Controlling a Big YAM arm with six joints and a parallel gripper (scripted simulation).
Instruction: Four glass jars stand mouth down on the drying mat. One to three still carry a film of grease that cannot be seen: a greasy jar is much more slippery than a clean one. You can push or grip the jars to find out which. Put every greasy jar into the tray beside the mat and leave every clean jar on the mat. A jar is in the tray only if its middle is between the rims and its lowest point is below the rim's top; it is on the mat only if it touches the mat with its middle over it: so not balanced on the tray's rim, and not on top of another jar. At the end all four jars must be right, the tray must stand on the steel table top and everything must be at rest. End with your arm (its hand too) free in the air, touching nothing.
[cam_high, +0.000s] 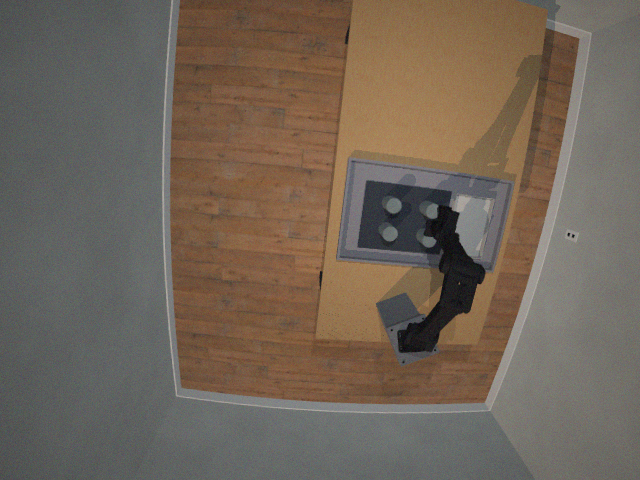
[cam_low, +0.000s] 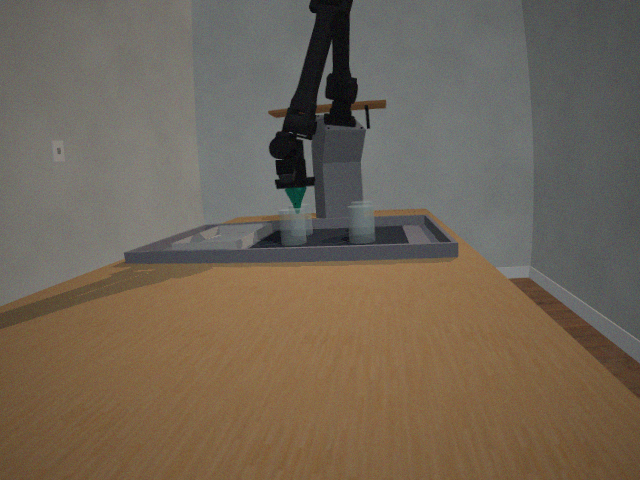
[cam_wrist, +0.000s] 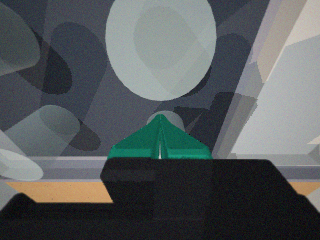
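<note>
The rimmed steel table top is 8 cm below my hand, 2 cm to the right of it and 1 cm ahead of it. Also, from my hand: pale tray (23 cm to the right, 7 cm below, 3 cm behind); dark drying mat (9 cm to the left, 8 cm below, 1 cm ahead).
</note>
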